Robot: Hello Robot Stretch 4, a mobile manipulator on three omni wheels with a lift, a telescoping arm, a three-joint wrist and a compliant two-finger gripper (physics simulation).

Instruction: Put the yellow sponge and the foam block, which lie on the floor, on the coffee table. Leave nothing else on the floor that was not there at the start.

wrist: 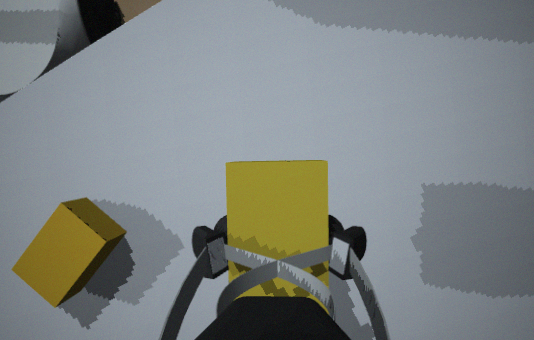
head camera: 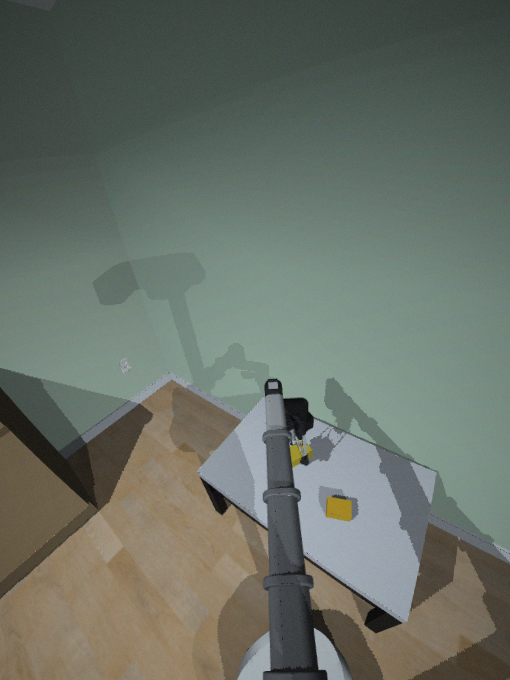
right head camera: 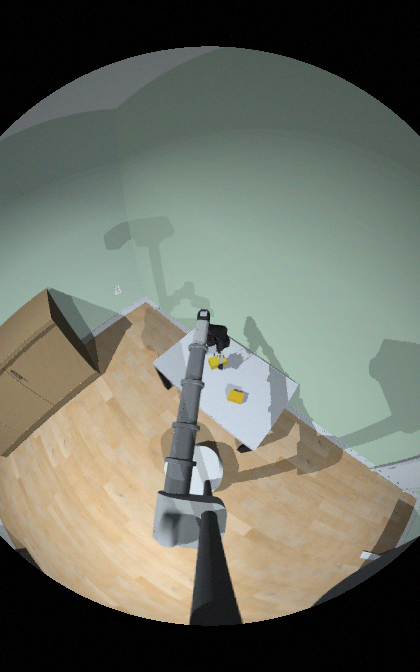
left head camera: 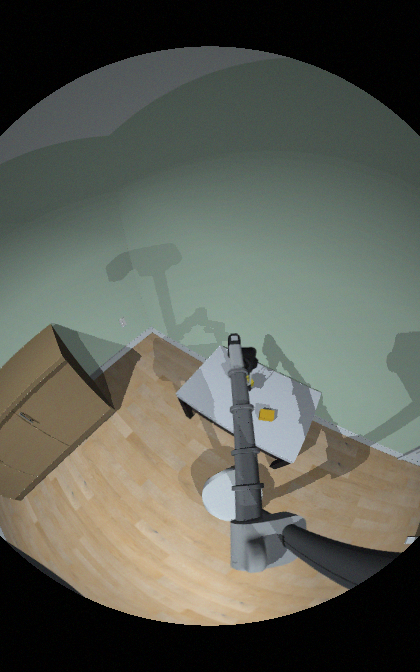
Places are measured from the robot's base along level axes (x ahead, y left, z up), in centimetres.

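Pixels of known places: gripper, between the fingertips: [wrist: 278, 234] [head camera: 299, 455] [right head camera: 217, 362]; robot's base, origin of its link: [right head camera: 194, 469] [left head camera: 231, 493].
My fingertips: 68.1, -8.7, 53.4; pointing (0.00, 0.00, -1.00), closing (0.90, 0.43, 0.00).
Note:
Ahead of a thing's pixels: the offset from my fingertips to its middle, as dx, dy, dz. Level surfaces: height alone.
The yellow sponge {-0.2, +0.5, +2.2} [head camera: 295, 455] [right head camera: 214, 362] [wrist: 277, 200] is held between the fingers of my gripper [right head camera: 218, 361] [wrist: 278, 234], which is shut on it. Both are above the far left part of the white coffee table {dz -11.1} [head camera: 356, 560] [left head camera: 287, 440] [right head camera: 255, 425] [wrist: 350, 100], apart from its top. The arm partly hides the sponge in the head and left head views. The orange-yellow foam block {-18.4, -13.0, -8.9} [head camera: 338, 509] [left head camera: 267, 414] [right head camera: 235, 396] [wrist: 60, 250] lies on the tabletop, apart from the sponge and to its lower left in the wrist view.
My extended arm [head camera: 284, 538] [left head camera: 245, 440] [right head camera: 186, 410] passes over the table's near edge. A brown cabinet [head camera: 38, 510] [left head camera: 60, 400] [right head camera: 50, 360] stands at the left. The green wall [head camera: 356, 274] runs behind the table. My white base [left head camera: 217, 495] [wrist: 25, 65] is in front of the table.

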